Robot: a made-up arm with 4 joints.
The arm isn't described. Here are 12 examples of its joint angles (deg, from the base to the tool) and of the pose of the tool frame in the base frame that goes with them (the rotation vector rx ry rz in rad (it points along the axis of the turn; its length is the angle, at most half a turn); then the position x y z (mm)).
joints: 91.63 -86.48 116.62 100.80
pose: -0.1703 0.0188 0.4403 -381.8 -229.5 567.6
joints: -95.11 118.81 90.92 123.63
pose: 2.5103 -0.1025 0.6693 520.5 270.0 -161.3
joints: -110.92 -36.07 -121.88 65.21
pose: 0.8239 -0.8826 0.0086 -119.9 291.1 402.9
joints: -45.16 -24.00 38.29 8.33
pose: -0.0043 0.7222 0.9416 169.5 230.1 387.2
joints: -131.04 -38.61 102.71 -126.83
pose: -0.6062 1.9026 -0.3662 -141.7 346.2 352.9
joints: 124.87 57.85 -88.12 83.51
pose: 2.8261 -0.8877 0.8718 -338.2 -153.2 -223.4
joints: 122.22 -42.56 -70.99 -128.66
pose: 0.0529 -2.3416 0.3501 -210.3 -100.5 357.3
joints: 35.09 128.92 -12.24 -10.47
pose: -1.9837 0.5340 -0.1394 -170.3 -643.9 -219.6
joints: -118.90 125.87 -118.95 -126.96
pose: 1.1405 -0.6877 -2.0567 437.6 497.3 -40.3
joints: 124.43 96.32 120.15 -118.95
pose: 0.4509 0.5048 1.9754 -572.9 -46.5 -149.4
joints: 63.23 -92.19 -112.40 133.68
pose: 0.0060 1.1601 -2.8292 -168.1 -455.5 519.8
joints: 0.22 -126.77 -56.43 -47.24
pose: 2.6851 -1.1150 -0.9238 165.7 -633.5 490.5
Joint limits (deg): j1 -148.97..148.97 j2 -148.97..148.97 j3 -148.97..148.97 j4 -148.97..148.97
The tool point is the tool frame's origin. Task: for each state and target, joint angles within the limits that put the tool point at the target. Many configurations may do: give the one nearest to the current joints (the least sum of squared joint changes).
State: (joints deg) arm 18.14 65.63 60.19 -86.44
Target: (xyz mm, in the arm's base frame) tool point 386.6 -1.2 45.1
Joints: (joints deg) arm -2.48 21.19 85.31 -77.05
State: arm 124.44 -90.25 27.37 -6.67
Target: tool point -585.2 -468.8 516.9
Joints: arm 76.63 -127.75 69.31 0.78
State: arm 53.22 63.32 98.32 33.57
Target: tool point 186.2 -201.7 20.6
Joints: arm 61.06 19.23 94.43 50.05
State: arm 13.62 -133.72 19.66 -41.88
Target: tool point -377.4 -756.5 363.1
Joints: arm 47.93 -147.90 44.99 -11.98
